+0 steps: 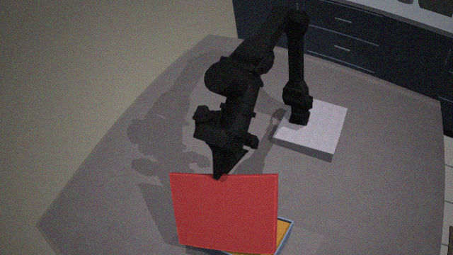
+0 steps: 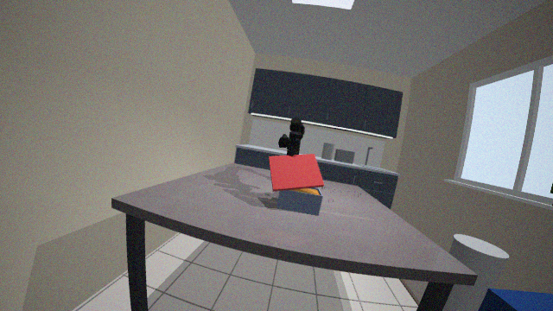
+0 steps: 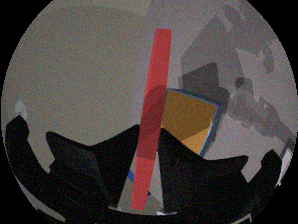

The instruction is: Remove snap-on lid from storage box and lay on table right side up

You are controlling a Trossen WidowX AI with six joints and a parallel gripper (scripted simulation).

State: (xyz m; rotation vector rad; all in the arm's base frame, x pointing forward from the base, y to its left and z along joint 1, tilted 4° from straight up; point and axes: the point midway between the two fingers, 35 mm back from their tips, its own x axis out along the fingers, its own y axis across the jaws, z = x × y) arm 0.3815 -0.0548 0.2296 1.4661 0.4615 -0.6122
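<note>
Now: the red lid 60 mm below my gripper tip, 60 mm ahead of it and 30 mm to the left of it. Also, from my gripper tip: blue-grey box: 190 mm below, 70 mm to the left, 50 mm ahead.
</note>
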